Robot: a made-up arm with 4 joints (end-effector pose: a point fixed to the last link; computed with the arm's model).
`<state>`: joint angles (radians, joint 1 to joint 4).
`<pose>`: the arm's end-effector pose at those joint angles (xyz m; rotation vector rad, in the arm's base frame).
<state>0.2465 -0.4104 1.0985 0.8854</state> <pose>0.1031 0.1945 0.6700 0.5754 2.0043 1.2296</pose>
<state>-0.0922 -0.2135 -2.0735 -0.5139</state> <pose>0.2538 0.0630 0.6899 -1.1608 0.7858 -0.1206</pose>
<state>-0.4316 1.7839 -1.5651 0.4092</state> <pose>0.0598 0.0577 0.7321 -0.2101 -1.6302 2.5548</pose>
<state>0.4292 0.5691 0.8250 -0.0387</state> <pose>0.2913 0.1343 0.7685 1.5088 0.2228 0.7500</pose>
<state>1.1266 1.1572 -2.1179 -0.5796</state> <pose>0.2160 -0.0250 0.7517 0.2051 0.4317 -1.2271</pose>
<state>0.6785 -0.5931 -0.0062 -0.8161</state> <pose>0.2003 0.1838 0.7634 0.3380 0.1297 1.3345</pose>
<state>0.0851 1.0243 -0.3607 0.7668</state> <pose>0.1759 0.0771 0.6057 1.2431 1.4960 -1.0354</pose>
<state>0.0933 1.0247 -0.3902 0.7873</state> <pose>0.1719 0.0766 0.6063 1.2323 1.5169 -1.0667</pose>
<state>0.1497 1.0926 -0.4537 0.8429</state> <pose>0.1682 0.0775 0.6086 1.2930 1.5180 -1.1463</pose>
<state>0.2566 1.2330 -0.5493 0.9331</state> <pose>0.1659 0.0839 0.6132 1.4523 1.5082 -1.2537</pose>
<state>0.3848 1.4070 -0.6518 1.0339</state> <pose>0.1673 0.0975 0.6202 1.6829 1.5112 -1.3287</pose>
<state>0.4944 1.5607 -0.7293 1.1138</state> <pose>0.1725 0.1124 0.6286 1.9054 1.5297 -1.3386</pose>
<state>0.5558 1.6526 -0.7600 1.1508</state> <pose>0.1785 0.1210 0.6343 2.0419 1.5365 -1.3099</pose>
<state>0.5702 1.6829 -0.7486 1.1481</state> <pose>0.1830 0.1221 0.6351 2.0855 1.5154 -1.2801</pose>
